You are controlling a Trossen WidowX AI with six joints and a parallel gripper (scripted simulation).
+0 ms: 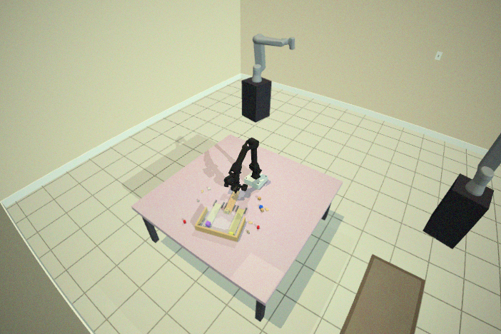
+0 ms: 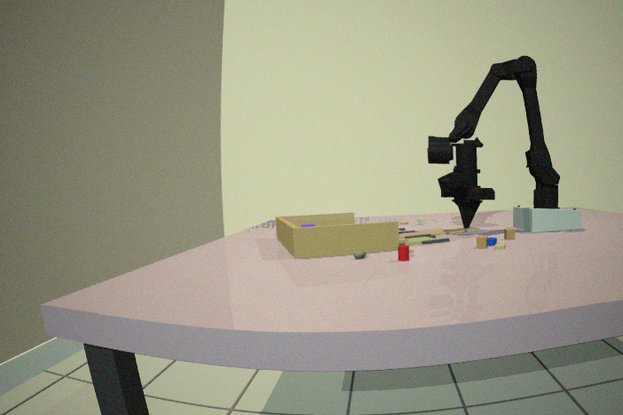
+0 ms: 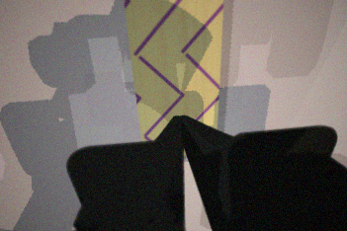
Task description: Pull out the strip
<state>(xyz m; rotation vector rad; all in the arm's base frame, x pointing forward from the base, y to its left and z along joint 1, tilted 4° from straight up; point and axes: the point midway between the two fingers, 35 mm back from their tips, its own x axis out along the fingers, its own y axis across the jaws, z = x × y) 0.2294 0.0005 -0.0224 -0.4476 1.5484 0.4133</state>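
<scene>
Now: the strip 90 mm ahead of my gripper tip and 50 mm to the left of it.
</scene>
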